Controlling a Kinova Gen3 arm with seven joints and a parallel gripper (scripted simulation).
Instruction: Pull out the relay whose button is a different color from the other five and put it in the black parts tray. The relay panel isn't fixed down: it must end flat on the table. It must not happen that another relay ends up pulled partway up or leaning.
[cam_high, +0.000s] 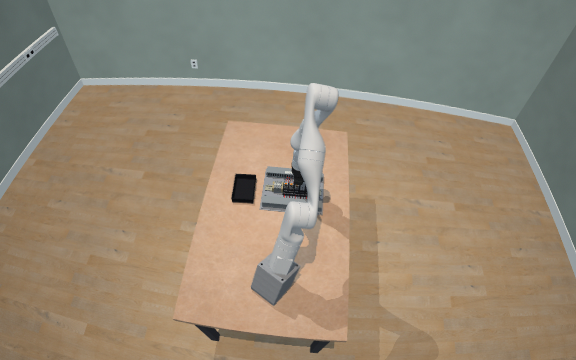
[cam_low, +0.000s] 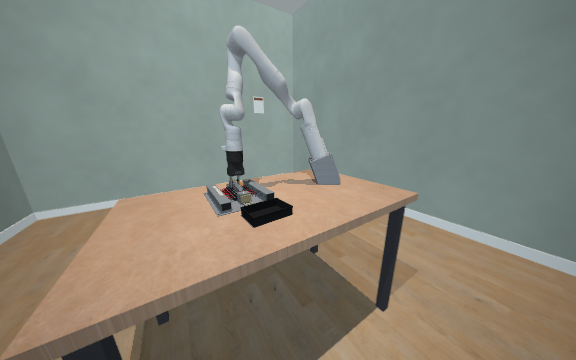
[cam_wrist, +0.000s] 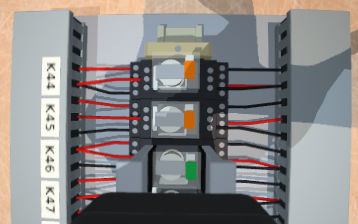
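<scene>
Now: hand 50 mm to the right of the relay panel and 40 mm above it. The rest, counted from my hand: black parts tray (300 mm to the left, 40 mm below).
</scene>
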